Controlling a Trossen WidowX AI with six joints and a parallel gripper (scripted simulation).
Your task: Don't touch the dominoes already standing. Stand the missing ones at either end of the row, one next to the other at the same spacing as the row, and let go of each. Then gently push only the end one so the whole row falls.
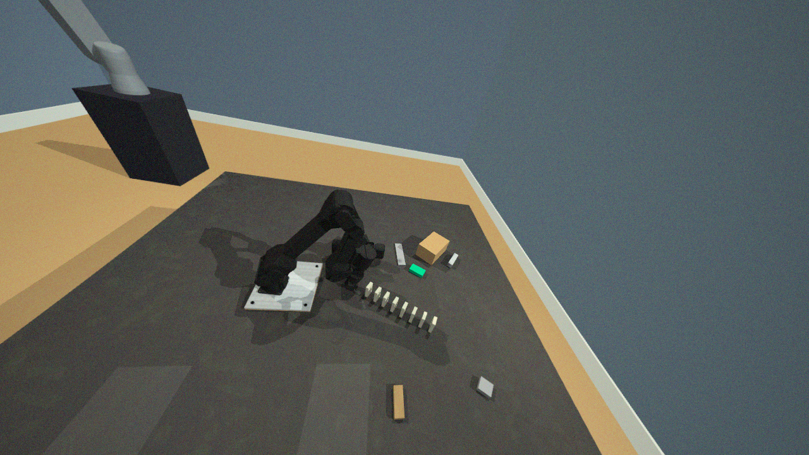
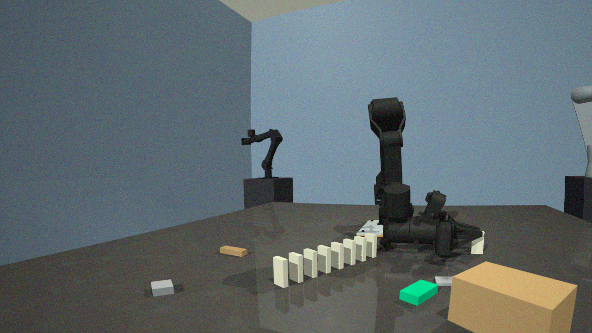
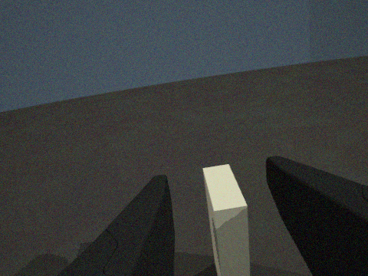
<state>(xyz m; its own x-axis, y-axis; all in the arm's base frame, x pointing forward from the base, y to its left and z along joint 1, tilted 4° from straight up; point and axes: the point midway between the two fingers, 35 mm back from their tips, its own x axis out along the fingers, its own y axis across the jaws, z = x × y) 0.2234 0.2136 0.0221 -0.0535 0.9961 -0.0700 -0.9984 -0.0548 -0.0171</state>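
The flat grey strip is 170 mm ahead of my gripper tip, 30 mm to the right of it and 50 mm below it. Also, from my gripper tip: green block: 230 mm ahead, 110 mm to the right, 40 mm below; tan box: 300 mm ahead, 20 mm below; tan bar: 170 mm ahead, 510 mm to the right, 40 mm below.
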